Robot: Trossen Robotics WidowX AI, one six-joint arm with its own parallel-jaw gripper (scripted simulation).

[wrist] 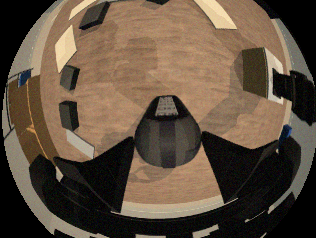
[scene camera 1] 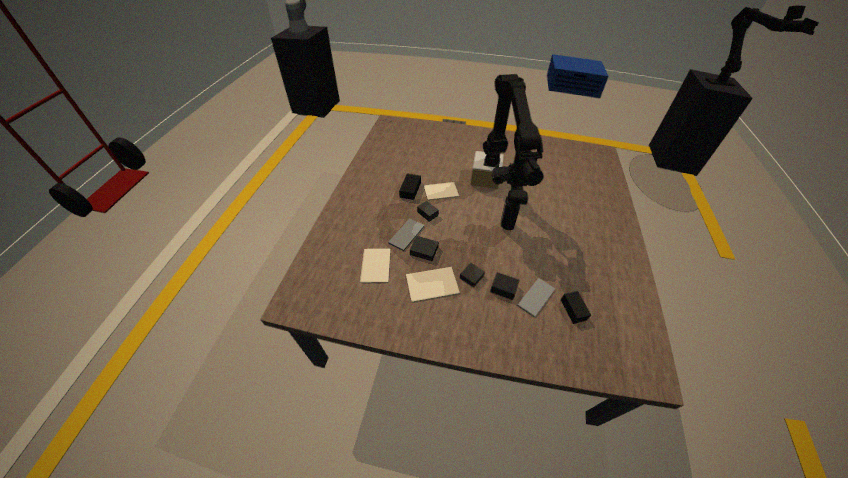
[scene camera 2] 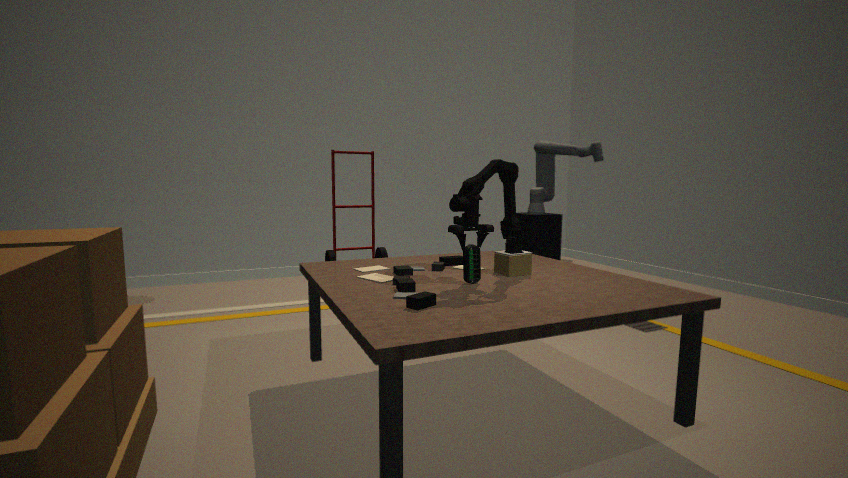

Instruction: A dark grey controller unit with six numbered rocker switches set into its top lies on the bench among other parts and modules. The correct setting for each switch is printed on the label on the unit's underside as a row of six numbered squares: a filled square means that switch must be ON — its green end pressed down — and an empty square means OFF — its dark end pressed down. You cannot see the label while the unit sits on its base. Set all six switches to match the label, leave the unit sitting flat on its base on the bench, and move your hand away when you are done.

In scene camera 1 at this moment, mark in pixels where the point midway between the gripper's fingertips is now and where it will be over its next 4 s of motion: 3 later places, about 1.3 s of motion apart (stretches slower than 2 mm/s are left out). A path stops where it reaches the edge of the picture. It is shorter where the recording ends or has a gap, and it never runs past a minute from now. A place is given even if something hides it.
The gripper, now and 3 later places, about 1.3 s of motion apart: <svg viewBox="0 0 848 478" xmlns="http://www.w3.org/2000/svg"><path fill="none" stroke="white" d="M512 201L503 201L493 202L485 204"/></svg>
